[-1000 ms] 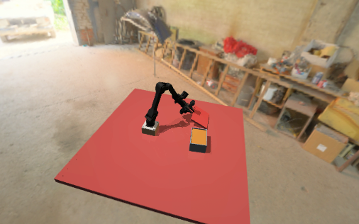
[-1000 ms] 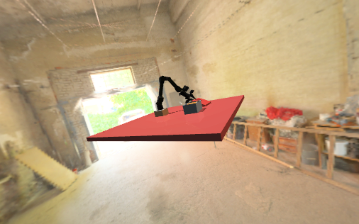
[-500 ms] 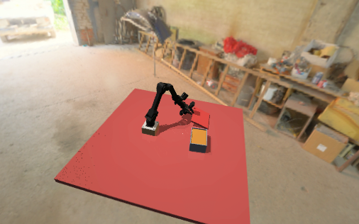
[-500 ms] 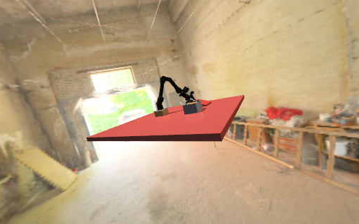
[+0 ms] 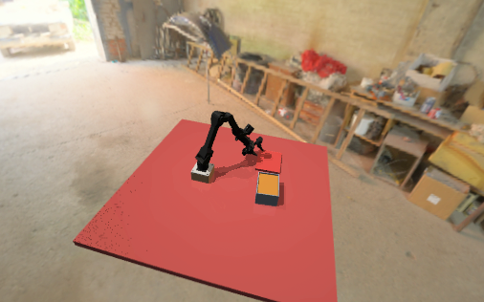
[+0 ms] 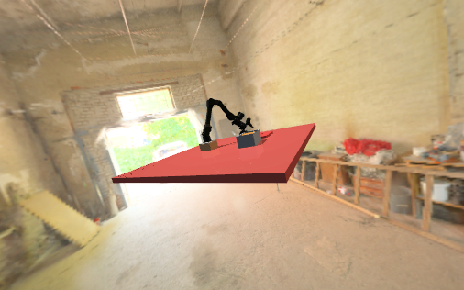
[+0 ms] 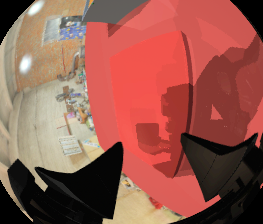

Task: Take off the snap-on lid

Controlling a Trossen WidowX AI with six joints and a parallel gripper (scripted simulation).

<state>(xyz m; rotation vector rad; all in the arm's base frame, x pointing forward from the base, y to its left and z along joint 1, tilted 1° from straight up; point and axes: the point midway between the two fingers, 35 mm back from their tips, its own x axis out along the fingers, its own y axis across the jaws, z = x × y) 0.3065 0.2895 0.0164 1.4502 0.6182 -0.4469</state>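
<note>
The red lid is 7 cm ahead of my gripper tip and 5 cm below it. Round my gripper tip: storage box 32 cm to the right, 11 cm ahead, 2 cm below.
</note>
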